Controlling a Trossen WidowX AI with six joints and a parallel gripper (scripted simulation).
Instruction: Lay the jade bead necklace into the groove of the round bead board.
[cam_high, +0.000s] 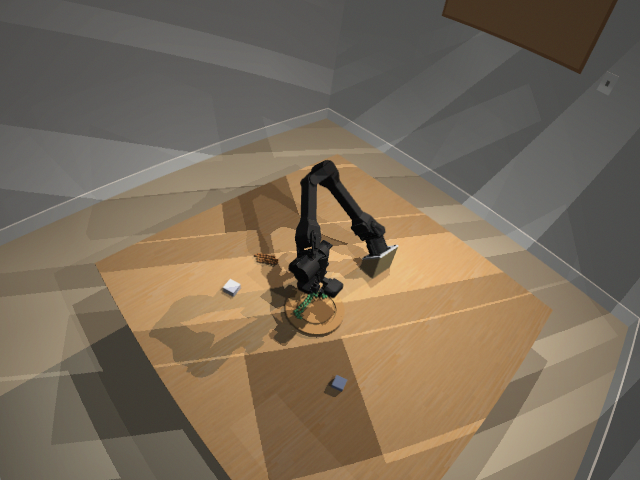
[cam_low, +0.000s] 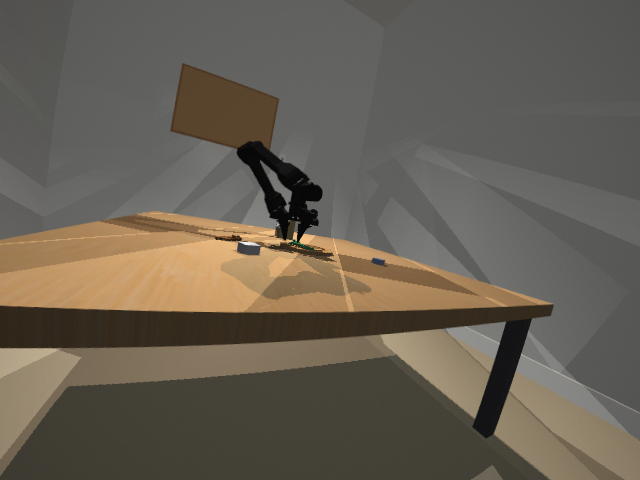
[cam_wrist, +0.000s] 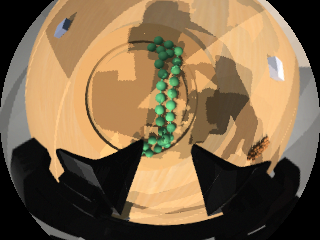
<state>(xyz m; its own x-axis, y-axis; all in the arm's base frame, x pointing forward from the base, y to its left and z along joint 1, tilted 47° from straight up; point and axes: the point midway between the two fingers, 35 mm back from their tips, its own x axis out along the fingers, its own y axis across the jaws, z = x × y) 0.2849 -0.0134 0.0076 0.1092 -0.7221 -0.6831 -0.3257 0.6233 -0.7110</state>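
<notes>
The round wooden bead board is 60 mm to the left of my gripper tip, 30 mm ahead of it and 10 mm below it. The rest, counted from my gripper tip: blue block: 320 mm to the left, 120 mm ahead, 10 mm below; pale grey block: 230 mm ahead, 160 mm to the right, 10 mm below.
</notes>
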